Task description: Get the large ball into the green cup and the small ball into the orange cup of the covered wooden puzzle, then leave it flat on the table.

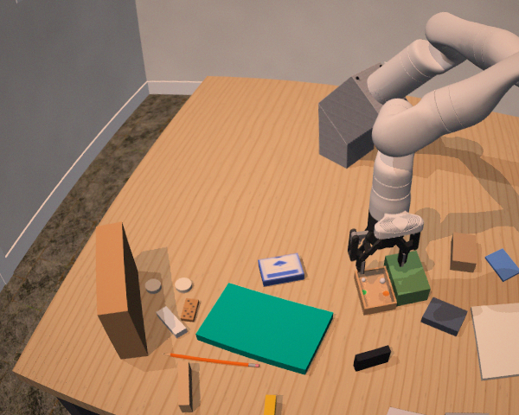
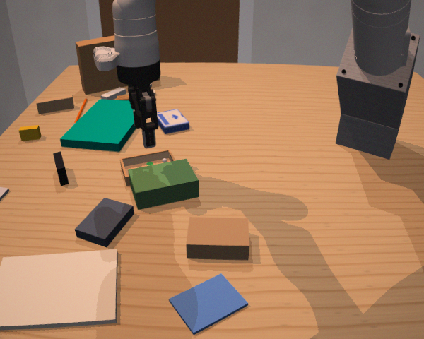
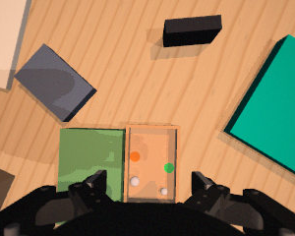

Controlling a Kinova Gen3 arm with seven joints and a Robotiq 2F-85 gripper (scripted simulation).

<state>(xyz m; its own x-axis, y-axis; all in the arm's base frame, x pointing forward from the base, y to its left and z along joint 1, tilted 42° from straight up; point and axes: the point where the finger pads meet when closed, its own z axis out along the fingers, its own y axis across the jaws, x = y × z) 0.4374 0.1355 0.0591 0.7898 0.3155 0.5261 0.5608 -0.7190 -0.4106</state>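
Now: the wooden puzzle 9 cm below my hand. The rest, counted from my hand: green block (5 cm behind, 5 cm to the left, 7 cm below); then black block (17 cm ahead, 6 cm to the left, 7 cm below); then dark grey block (1 cm ahead, 17 cm to the left, 8 cm below).
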